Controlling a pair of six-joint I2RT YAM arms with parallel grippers.
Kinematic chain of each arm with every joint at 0, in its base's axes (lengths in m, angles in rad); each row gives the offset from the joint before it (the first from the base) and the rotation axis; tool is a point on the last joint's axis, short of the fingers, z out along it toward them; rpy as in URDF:
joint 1: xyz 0 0 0.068 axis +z
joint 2: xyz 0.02 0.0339 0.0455 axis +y
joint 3: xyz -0.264 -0.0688 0 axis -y
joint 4: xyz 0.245 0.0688 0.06 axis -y
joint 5: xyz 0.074 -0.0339 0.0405 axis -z
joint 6: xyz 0.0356 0 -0.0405 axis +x
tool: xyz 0 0 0 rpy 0 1.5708 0
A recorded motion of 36 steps. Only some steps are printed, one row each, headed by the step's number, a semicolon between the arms.
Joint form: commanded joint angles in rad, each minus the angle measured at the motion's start. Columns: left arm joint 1, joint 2, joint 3, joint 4, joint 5, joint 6; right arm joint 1, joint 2, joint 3, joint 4, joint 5, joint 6.
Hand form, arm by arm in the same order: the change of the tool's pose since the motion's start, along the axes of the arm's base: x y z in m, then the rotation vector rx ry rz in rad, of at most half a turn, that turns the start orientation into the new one. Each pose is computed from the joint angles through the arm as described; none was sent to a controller.
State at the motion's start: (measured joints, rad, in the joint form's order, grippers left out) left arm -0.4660 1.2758 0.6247 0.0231 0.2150 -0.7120; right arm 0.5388 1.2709 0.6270 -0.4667 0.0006 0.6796
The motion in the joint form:
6: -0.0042 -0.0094 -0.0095 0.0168 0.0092 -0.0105; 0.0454 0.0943 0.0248 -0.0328 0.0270 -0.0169
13: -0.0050 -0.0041 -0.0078 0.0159 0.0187 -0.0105; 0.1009 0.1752 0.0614 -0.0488 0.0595 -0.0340
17: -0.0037 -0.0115 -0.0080 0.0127 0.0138 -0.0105; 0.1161 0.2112 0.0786 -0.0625 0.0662 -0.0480
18: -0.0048 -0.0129 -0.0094 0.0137 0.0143 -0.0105; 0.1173 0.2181 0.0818 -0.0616 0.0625 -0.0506
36: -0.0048 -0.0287 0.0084 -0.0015 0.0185 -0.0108; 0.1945 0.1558 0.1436 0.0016 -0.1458 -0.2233
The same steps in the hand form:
6: -0.0019 -0.0006 0.0008 -0.0187 -0.0067 -0.0057; 0.0005 0.0113 -0.0141 -0.0813 0.0700 0.0501
13: -0.0016 -0.0014 0.0000 -0.0216 -0.0001 -0.0142; 0.0015 0.0264 -0.0225 -0.1474 0.0983 0.1102
17: -0.0021 -0.0006 0.0014 -0.0209 -0.0050 -0.0090; 0.0024 0.0314 -0.0265 -0.1760 0.1183 0.1371
18: -0.0025 -0.0007 0.0014 -0.0216 -0.0058 -0.0105; 0.0029 0.0323 -0.0273 -0.1755 0.1220 0.1421
36: -0.0023 -0.0010 0.0096 -0.0321 -0.0209 -0.0139; -0.0012 0.0638 0.0061 0.0296 0.0149 0.4585

